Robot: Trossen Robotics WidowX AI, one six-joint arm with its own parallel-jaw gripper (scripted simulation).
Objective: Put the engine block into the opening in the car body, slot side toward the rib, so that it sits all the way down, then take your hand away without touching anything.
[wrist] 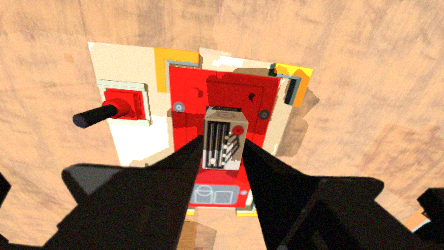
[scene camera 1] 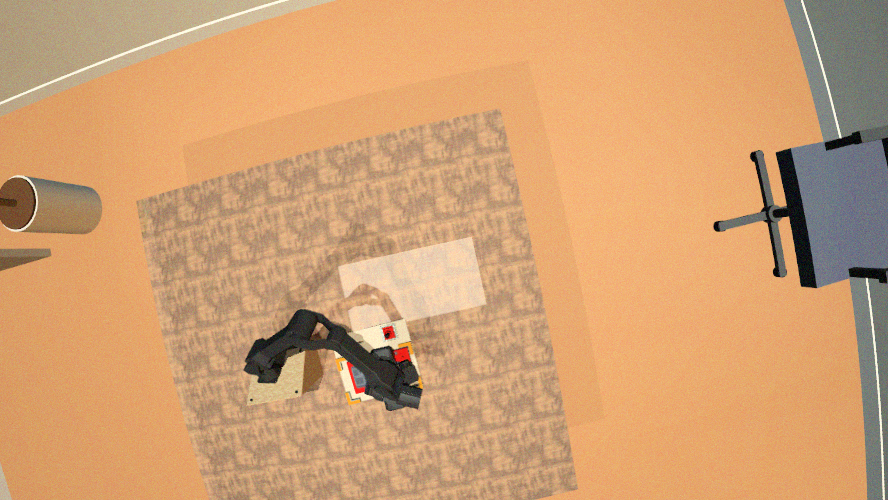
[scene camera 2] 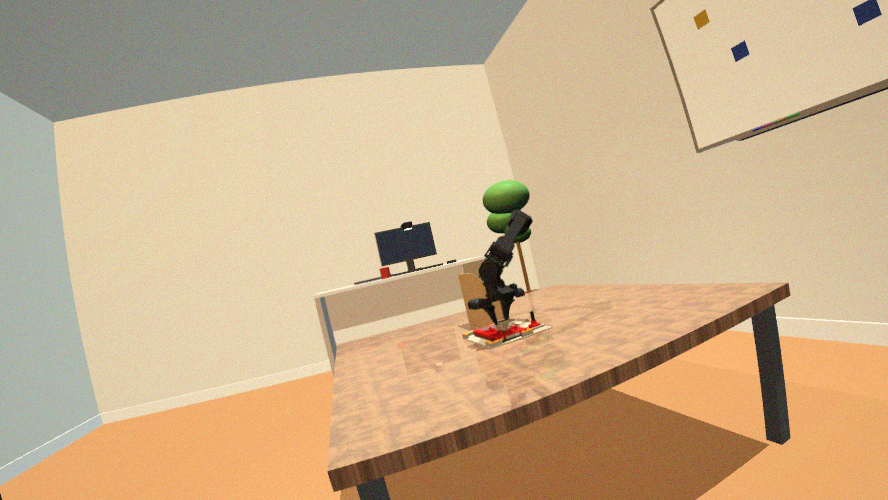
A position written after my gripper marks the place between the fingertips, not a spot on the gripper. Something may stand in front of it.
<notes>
My gripper point(scene camera 2: 501, 323) carries an engine block point(wrist: 224, 134). I also see a red car body point(wrist: 193, 91) and a cream base plate point(scene camera 1: 370, 338).
My gripper is seen too in the wrist view point(wrist: 223, 141) and in scene camera 1 point(scene camera 1: 392, 370). The cream base plate shows as well in the wrist view point(wrist: 139, 143).
</notes>
